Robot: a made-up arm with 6 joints. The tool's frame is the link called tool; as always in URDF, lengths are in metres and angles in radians.
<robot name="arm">
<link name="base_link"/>
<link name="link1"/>
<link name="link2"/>
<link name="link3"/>
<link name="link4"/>
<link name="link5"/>
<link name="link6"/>
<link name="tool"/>
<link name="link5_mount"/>
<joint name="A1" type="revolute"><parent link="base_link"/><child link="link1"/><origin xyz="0.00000 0.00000 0.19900" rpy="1.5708 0.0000 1.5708"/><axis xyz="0 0 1"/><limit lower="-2.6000" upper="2.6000"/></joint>
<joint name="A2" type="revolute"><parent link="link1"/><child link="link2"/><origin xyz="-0.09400 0.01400 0.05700" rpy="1.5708 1.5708 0.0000"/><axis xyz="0 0 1"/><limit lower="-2.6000" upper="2.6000"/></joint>
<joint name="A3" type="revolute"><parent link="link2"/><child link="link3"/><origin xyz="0.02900 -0.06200 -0.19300" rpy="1.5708 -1.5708 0.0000"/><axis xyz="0 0 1"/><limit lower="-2.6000" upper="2.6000"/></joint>
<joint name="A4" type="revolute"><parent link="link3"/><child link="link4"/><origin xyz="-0.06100 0.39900 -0.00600" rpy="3.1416 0.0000 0.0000"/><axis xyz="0 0 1"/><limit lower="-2.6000" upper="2.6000"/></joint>
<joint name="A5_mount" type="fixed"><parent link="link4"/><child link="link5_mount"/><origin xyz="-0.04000 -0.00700 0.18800" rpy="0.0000 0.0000 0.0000"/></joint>
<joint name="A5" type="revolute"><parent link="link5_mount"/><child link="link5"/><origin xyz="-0.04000 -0.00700 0.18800" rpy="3.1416 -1.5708 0.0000"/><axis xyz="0 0 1"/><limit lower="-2.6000" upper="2.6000"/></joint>
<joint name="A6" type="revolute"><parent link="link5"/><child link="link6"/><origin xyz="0.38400 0.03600 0.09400" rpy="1.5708 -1.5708 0.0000"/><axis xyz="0 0 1"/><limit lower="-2.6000" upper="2.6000"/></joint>
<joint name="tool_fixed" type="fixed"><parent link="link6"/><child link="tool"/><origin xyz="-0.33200 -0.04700 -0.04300" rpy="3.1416 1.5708 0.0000"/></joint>
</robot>
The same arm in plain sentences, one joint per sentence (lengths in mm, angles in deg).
The arm has six revolute joints in a row. What follows holds with every joint at zero, and every direction is one of the base frame's.
The first joint lies 199.0 mm along +z from the base frame's origin and rotates about +x, from -148.97 to 148.97 deg.
The second joint lies 57.0 mm along +x and 94.0 mm along -y and 14.0 mm along +z from the first joint and rotates about -z, from -148.97 to 148.97 deg.
The third joint lies 29.0 mm along -x and 62.0 mm along -y and 193.0 mm along +z from the second joint and rotates about -y, from -148.97 to 148.97 deg.
The fourth joint lies 399.0 mm along +x and 6.0 mm along +y and 61.0 mm along +z from the third joint and rotates about +y, from -148.97 to 148.97 deg.
The fifth joint lies 14.0 mm along +x and 376.0 mm along +y and 80.0 mm along +z from the fourth joint and rotates about -z, from -148.97 to 148.97 deg.
The sixth joint lies 36.0 mm along +x and 384.0 mm along +y and 94.0 mm along -z from the fifth joint and rotates about -x, from -148.97 to 148.97 deg.
The tool frame, which is the frame that the pose is given for, lies 43.0 mm along +x and 47.0 mm along +y and 332.0 mm along +z from the sixth joint; its axes are the base frame's turned by roll 0.00, pitch 0.00 and yaw 0.00 deg (as in URDF: about the fixed x, then y, then z).

